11 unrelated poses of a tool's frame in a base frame.
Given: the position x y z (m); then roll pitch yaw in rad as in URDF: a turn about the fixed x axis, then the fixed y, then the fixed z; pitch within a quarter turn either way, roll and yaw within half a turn.
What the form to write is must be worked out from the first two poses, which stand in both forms.
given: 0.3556, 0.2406, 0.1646, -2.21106, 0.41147, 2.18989
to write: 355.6, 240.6, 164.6, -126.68, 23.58, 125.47
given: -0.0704, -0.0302, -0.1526, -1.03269, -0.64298, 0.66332
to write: -70.4, -30.2, -152.6, -59.17, -36.84, 38.01
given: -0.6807, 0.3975, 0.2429, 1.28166, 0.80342, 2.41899
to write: -680.7, 397.5, 242.9, 73.43, 46.03, 138.60
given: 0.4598, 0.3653, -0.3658, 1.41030, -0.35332, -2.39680
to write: 459.8, 365.3, -365.8, 80.80, -20.24, -137.33
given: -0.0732, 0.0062, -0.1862, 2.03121, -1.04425, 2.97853
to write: -73.2, 6.2, -186.2, 116.38, -59.83, 170.66
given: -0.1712, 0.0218, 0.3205, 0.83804, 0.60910, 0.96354
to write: -171.2, 21.8, 320.5, 48.02, 34.90, 55.21
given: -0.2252, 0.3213, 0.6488, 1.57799, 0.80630, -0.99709
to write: -225.2, 321.3, 648.8, 90.41, 46.20, -57.13
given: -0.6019, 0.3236, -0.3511, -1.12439, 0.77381, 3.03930
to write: -601.9, 323.6, -351.1, -64.42, 44.34, 174.14
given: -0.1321, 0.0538, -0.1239, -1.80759, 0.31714, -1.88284
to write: -132.1, 53.8, -123.9, -103.57, 18.17, -107.88
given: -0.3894, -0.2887, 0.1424, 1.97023, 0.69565, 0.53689
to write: -389.4, -288.7, 142.4, 112.89, 39.86, 30.76
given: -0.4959, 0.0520, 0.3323, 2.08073, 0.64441, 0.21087
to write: -495.9, 52.0, 332.3, 119.22, 36.92, 12.08
